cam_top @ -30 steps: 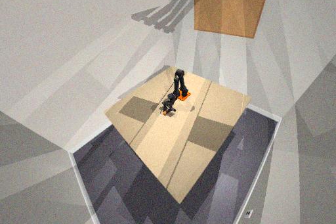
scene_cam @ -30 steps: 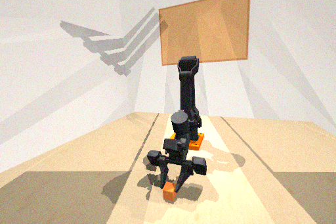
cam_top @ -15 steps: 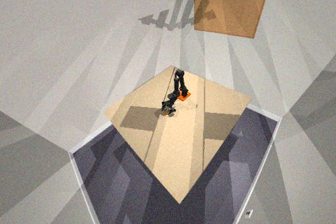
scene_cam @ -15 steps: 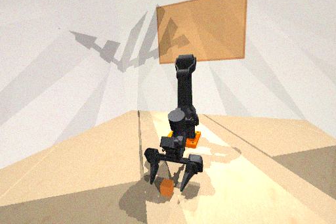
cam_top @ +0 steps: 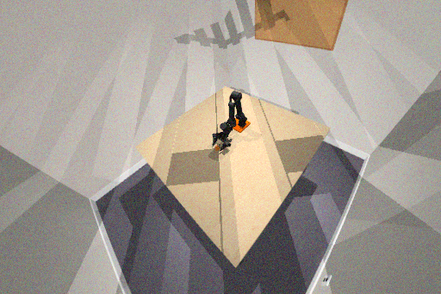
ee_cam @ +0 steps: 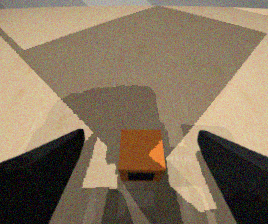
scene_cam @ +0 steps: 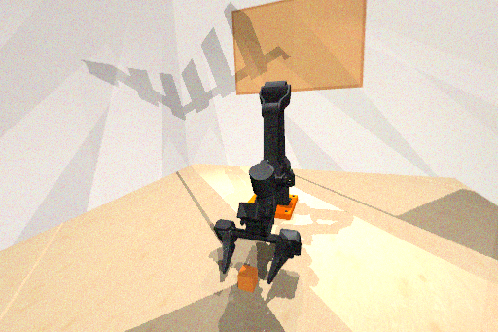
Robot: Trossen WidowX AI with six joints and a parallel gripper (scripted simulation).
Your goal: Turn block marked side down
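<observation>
Now: the block 20 mm behind my gripper tip and 10 mm below it.
</observation>
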